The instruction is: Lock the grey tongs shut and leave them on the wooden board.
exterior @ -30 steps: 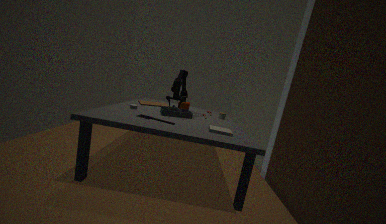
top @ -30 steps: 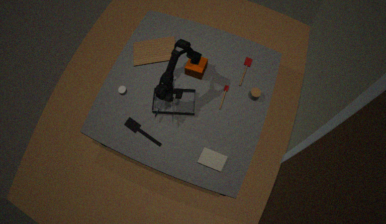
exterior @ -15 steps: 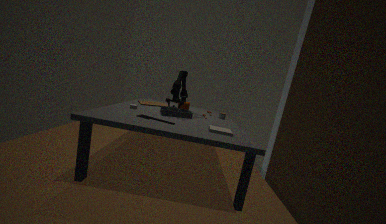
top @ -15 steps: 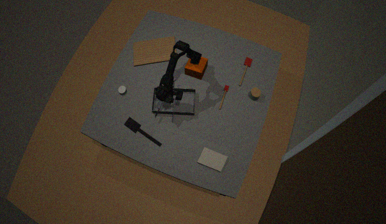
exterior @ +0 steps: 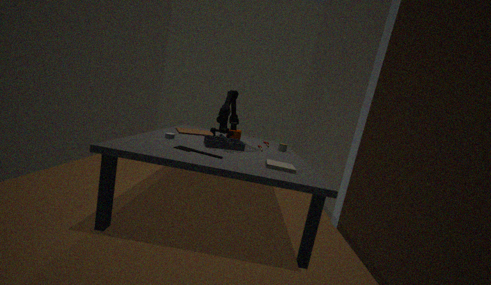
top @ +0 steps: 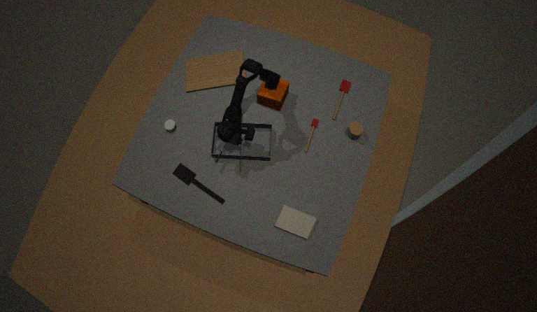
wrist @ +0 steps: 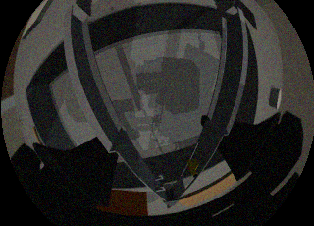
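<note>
Right now the roasting tin is 30 mm to the left of my gripper tip and 10 mm ahead of it. From my gripper tip the other things lie so: black spatula 290 mm ahead, 130 mm to the right, 30 mm below; wooden board 380 mm behind, 280 mm to the right, 20 mm below; white puck 390 mm to the right, 40 mm ahead, 10 mm below.
</note>
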